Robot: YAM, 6 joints.
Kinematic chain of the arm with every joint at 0, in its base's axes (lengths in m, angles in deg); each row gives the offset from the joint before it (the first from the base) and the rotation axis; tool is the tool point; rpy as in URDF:
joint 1: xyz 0 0 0.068 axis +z
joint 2: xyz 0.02 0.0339 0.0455 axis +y
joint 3: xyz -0.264 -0.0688 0 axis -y
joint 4: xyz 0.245 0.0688 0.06 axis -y
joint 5: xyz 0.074 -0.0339 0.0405 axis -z
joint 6: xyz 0.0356 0 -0.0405 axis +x
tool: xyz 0 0 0 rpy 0 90 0
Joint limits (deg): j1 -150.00..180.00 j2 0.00..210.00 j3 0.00..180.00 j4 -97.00..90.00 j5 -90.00..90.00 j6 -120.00..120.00
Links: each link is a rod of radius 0.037 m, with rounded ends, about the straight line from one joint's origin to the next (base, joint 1, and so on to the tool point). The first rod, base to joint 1, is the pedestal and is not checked.
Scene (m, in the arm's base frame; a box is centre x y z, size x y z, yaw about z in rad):
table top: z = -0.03
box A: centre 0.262 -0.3 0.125 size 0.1 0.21 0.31 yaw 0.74
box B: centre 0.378 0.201 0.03 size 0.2 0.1 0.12 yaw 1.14
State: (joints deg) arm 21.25 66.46 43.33 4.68 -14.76 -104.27
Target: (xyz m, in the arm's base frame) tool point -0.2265 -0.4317 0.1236
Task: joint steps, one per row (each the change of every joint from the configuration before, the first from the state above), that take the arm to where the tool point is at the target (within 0.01 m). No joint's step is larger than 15 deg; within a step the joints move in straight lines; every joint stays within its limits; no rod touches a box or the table.
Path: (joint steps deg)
1: -8.42 -1.37 11.09 -5.35 -12.54 1.94
2: -8.42 -1.37 11.09 -5.34 -12.54 1.94
3: -8.42 -1.38 11.10 -5.35 -12.54 1.95
4: -8.42 -1.37 11.09 -5.34 -12.54 1.94
5: -8.43 -1.37 11.09 -5.35 -12.54 1.94
6: -8.42 -1.37 11.09 -5.35 -12.54 1.94
7: -14.78 11.69 -4.78 7.12 14.37 -1.94
8: -14.78 11.70 -4.77 7.11 14.38 -1.94
9: -14.78 11.69 -4.78 7.12 14.37 -1.94
10: -14.78 11.70 -4.78 7.12 14.37 -1.95
11: -14.78 11.69 -4.78 7.11 14.38 -1.94
12: -14.78 11.70 -4.77 7.12 14.37 -1.94

